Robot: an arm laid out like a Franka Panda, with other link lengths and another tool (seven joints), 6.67 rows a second.
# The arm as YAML. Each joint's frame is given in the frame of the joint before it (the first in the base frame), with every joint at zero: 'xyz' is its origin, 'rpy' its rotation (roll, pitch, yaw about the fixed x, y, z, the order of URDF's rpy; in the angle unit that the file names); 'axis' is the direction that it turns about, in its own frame. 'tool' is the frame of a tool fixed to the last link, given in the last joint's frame.
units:
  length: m
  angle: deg
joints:
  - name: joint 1
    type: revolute
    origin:
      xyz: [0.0, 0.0, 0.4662]
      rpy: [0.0, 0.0, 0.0]
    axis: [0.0, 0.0, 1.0]
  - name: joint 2
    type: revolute
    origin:
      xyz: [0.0, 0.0, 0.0]
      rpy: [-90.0, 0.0, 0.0]
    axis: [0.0, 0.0, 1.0]
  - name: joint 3
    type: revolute
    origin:
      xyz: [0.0, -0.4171, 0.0]
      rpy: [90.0, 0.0, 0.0]
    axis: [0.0, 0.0, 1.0]
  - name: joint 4
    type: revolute
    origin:
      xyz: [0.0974, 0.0, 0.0]
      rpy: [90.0, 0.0, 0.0]
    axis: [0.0, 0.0, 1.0]
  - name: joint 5
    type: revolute
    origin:
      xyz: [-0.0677, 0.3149, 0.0]
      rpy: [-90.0, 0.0, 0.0]
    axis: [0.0, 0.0, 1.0]
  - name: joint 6
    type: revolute
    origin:
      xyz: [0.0, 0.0, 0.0]
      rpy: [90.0, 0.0, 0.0]
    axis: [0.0, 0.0, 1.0]
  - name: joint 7
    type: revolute
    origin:
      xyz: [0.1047, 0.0, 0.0]
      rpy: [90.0, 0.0, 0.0]
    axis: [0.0, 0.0, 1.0]
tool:
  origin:
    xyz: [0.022, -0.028, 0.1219]
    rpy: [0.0, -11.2, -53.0]
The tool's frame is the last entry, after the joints.
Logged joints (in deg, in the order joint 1, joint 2, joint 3, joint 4, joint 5, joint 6, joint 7), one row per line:
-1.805 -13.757 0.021 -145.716 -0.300 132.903 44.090
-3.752 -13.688 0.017 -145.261 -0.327 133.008 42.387
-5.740 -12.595 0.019 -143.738 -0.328 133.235 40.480
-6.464 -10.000 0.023 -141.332 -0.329 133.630 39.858
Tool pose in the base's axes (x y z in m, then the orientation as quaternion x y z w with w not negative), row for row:
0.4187 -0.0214 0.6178 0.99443 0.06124 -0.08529 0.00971
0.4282 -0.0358 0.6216 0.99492 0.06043 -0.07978 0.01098
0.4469 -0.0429 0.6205 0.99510 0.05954 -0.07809 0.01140
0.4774 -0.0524 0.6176 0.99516 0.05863 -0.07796 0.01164
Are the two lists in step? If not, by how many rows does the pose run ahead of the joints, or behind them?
The pose runs 1 row ahead of the joints: the pose in row i belongs to the joints in row i + 1.
